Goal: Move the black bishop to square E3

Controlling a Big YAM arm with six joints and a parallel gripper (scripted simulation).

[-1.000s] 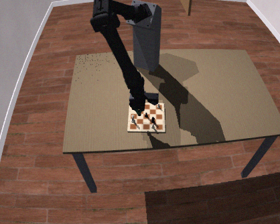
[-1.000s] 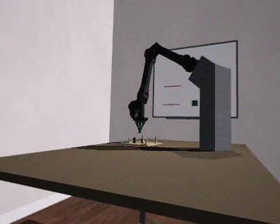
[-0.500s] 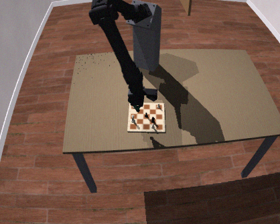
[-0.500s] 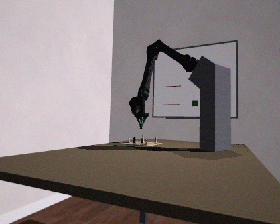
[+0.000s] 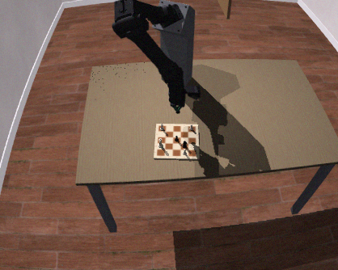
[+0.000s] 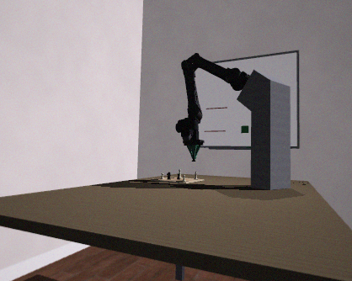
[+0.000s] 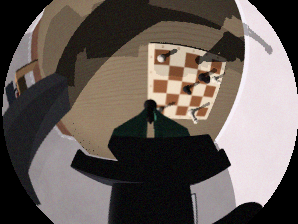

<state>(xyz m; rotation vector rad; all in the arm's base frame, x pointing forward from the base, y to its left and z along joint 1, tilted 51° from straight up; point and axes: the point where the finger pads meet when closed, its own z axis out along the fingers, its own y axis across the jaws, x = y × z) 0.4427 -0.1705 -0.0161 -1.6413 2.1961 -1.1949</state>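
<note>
Now: the chessboard 80 mm ahead of my hand, 50 mm to the right of it and 130 mm below it. Also, from my hand: black bishop: right at my hand.
</note>
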